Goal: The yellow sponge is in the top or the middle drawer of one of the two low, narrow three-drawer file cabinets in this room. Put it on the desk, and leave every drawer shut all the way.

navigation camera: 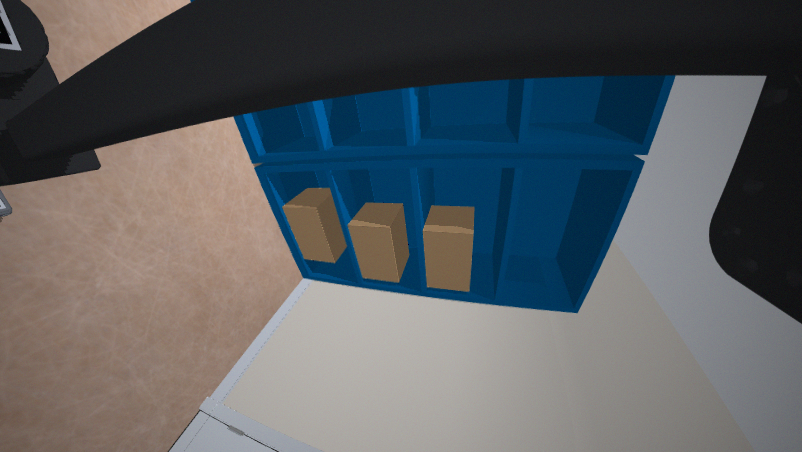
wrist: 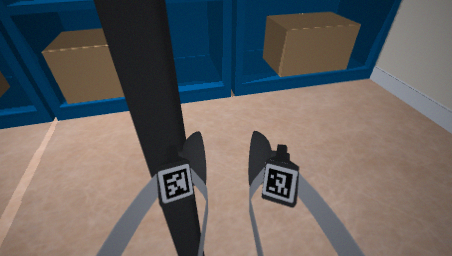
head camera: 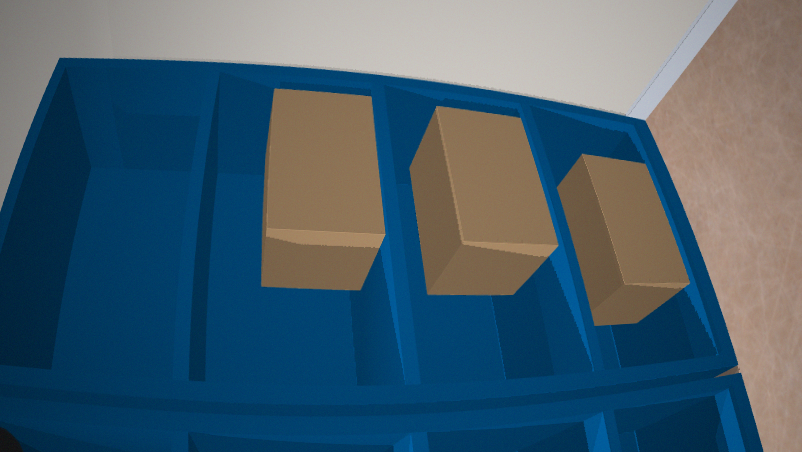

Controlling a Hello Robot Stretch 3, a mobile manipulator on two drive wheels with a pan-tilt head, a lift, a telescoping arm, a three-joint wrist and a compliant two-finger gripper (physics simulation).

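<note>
My gripper is open and empty in the wrist view, with floor showing between its two fingertips. It is in front of a blue shelf and above the floor. The yellow sponge, the desk and the two file cabinets do not show in the three views.
A blue shelf unit holds several brown boxes in its compartments. It stands by a pale wall. Part of a white door shows in the navigation view. My dark arm crosses that view.
</note>
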